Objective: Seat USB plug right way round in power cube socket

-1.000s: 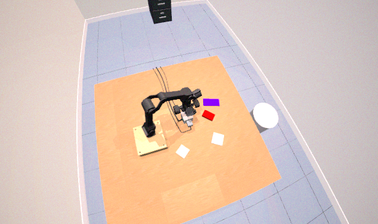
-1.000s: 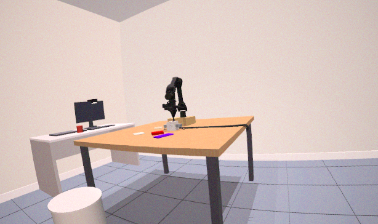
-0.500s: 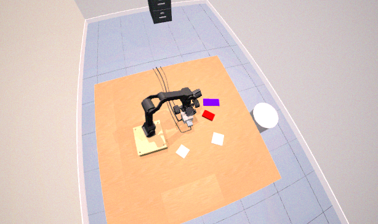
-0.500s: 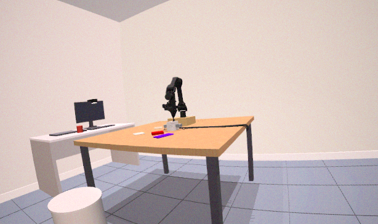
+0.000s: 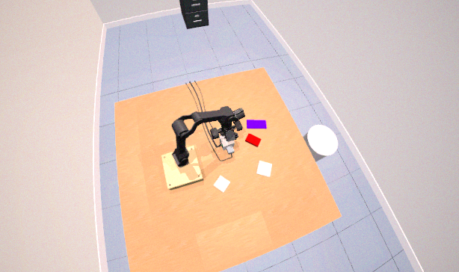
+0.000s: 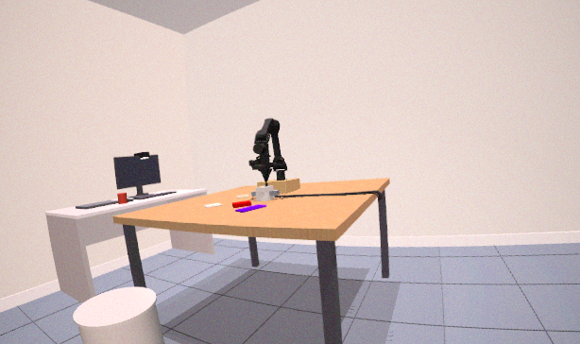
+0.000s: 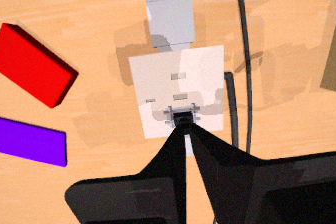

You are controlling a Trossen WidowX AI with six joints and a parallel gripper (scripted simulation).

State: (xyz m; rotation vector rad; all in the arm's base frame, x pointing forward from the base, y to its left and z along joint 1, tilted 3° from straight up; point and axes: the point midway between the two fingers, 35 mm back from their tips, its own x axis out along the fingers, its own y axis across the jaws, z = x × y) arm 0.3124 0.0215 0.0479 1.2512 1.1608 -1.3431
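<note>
Right now the dark USB plug is 2 cm below my gripper tip. The rest, counted from my gripper tip: metal socket: 4 cm below; then purple block: 26 cm ahead, 10 cm below, 2 cm to the left; then red block: 17 cm ahead, 10 cm below, 8 cm to the right.
</note>
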